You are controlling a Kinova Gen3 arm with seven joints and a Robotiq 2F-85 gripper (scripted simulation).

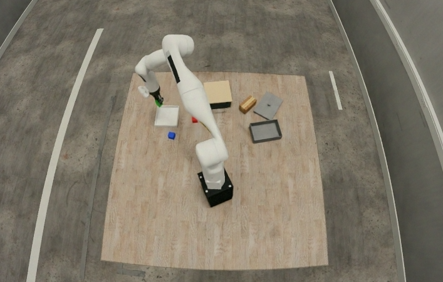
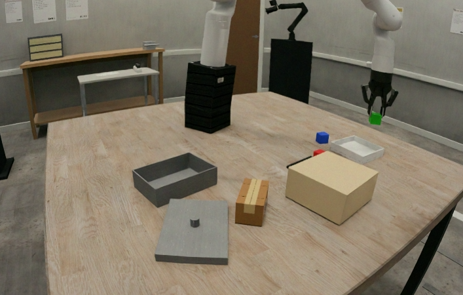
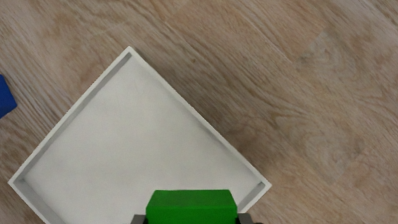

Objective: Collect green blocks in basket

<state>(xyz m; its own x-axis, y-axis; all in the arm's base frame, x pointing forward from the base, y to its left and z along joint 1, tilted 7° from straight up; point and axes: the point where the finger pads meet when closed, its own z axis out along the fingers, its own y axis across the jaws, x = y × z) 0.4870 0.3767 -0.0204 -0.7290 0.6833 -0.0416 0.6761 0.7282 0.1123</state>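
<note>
My gripper is now 14 cm above the white basket, 3 cm to the left of it and 3 cm past it. Round my hand: light wooden cabinet: 35 cm to the right, 12 cm below, 12 cm ahead; red block: 22 cm to the right, 14 cm below, 4 cm behind; drawer: 35 cm to the right, 12 cm below, 11 cm ahead.
</note>
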